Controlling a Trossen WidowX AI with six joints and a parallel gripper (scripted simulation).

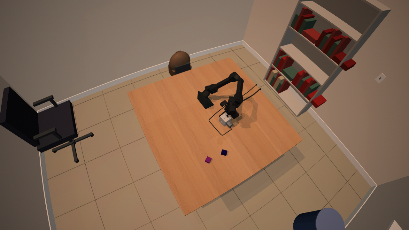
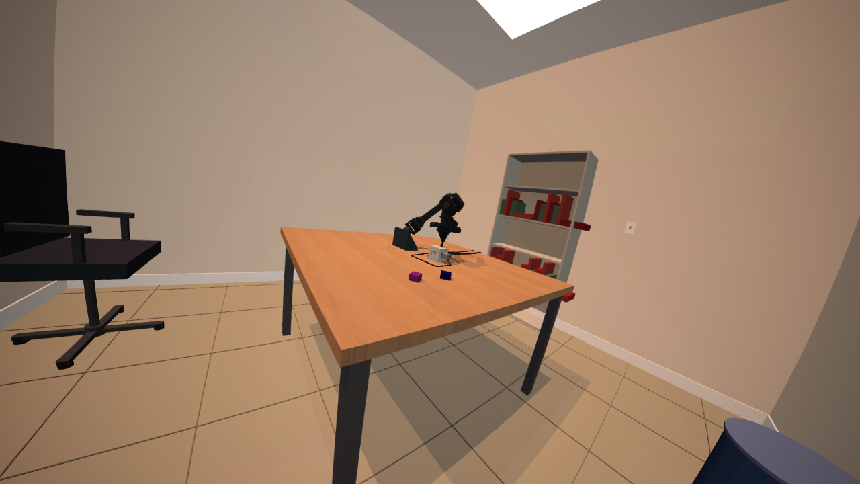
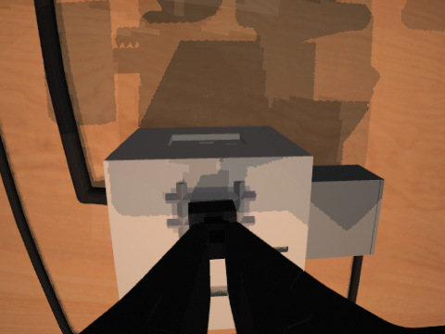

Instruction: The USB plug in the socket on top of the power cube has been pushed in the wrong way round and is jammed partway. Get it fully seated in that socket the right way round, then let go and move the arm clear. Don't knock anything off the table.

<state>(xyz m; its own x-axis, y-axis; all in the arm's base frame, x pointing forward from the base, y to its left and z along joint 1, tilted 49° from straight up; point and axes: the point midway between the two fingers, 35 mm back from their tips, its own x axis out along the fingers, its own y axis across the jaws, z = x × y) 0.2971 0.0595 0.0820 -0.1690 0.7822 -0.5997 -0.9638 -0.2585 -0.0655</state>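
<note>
Right now my gripper tip is 20 mm above the black USB plug. Round my gripper tip: framed USB socket: 30 mm below; then dark blue cube: 280 mm ahead, 170 mm to the right, 90 mm below; then magenta cube: 290 mm ahead, 330 mm to the right, 90 mm below.
</note>
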